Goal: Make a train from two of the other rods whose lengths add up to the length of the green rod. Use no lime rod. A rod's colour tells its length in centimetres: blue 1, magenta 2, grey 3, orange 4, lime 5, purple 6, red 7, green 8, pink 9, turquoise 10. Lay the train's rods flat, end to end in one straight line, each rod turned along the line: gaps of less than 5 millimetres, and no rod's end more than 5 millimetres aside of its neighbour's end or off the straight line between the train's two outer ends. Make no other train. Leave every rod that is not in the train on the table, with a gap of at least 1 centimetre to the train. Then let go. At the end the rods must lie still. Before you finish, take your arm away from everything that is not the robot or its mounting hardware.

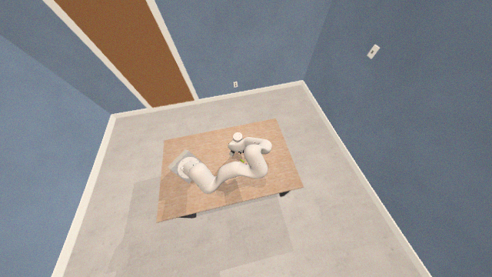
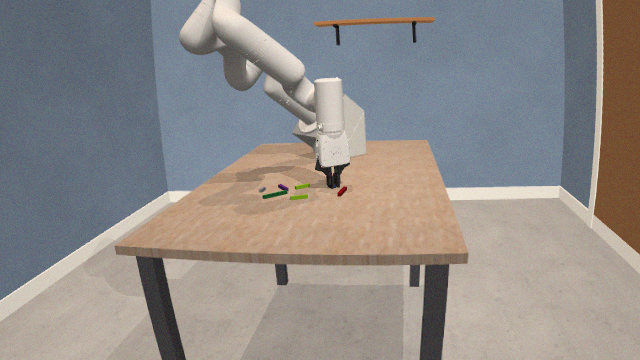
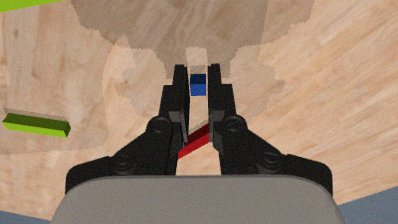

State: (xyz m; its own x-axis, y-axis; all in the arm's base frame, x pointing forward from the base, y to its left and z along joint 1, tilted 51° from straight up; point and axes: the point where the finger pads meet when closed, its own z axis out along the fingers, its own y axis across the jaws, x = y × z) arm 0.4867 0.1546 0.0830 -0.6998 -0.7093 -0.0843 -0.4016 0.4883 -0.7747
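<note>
My hand is 20 mm above the blue rod. The rest, counted from my hand: purple rod: 10 mm behind, 160 mm to the right, 20 mm below; red rod: 60 mm ahead, 30 mm to the left, 20 mm below; green rod: 60 mm ahead, 180 mm to the right, 20 mm below.
</note>
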